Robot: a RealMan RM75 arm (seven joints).
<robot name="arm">
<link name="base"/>
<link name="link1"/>
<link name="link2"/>
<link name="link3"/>
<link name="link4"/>
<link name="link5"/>
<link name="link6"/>
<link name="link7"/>
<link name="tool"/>
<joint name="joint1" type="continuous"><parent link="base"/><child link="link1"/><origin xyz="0 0 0.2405" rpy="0 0 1.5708"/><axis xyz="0 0 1"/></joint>
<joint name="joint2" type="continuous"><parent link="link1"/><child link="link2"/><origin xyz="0 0 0" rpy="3.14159 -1.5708 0"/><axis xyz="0 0 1"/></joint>
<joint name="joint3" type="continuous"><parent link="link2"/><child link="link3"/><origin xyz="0.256 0 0" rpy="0 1.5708 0"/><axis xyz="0 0 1"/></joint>
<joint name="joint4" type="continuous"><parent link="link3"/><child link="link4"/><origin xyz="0 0 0" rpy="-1.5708 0 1.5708"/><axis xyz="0 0 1"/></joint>
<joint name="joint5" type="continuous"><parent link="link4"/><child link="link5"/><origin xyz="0 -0.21 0" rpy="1.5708 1.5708 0"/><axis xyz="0 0 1"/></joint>
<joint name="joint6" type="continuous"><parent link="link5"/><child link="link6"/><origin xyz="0 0 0" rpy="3.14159 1.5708 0"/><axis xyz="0 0 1"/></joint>
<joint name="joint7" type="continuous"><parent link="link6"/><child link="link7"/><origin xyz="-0.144 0 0" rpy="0 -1.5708 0"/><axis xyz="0 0 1"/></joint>
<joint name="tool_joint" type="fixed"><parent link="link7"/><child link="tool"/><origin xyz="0 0 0" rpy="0 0 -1.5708"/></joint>
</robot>
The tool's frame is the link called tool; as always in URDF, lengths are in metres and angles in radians. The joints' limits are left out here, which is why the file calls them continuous.
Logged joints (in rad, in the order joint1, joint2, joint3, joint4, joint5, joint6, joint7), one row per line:
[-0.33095, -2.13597, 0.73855, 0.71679, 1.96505, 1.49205, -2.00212]
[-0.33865, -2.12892, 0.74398, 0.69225, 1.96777, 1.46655, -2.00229]
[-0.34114, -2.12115, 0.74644, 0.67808, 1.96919, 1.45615, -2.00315]
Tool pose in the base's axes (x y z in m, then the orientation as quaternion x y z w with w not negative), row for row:
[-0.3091, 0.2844, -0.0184, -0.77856, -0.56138, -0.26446, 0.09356]
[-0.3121, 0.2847, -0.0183, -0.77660, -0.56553, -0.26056, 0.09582]
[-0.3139, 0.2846, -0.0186, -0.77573, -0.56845, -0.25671, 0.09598]
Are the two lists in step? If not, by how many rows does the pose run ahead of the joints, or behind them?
The pose runs 1 row ahead of the joints: the pose in row i belongs to the joints in row i + 1.
